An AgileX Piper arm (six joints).
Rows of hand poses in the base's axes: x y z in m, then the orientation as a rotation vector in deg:
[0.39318 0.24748 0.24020 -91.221 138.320 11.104]
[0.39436 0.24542 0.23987 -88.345 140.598 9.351]
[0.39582 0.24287 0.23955 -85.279 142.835 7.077]
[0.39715 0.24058 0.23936 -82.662 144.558 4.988]
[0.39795 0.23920 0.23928 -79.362 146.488 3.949]
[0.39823 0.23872 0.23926 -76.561 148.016 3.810]
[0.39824 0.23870 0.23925 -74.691 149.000 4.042]
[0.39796 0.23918 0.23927 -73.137 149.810 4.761]
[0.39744 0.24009 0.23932 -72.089 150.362 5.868]
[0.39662 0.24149 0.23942 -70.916 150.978 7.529]
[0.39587 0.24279 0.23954 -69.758 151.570 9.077]
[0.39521 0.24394 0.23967 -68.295 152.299 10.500]
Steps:
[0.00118 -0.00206 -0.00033 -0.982 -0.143 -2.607]
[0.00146 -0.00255 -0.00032 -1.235 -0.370 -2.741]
[0.00133 -0.00229 -0.00019 -1.099 -0.440 -2.286]
[0.00080 -0.00138 -0.00008 -0.412 -0.086 -2.673]
[0.00028 -0.00048 -0.00002 0.099 0.151 -2.174]
[0.00001 -0.00002 -0.00001 0.258 0.207 -1.413]
[-0.00028 0.00048 0.00002 0.522 0.354 -1.130]
[-0.00052 0.00091 0.00005 0.715 0.455 -0.713]
[-0.00082 0.00140 0.00010 1.043 0.662 -0.763]
[-0.00075 0.00130 0.00012 0.970 0.631 -0.754]
[-0.00066 0.00115 0.00013 0.904 0.630 -0.988]

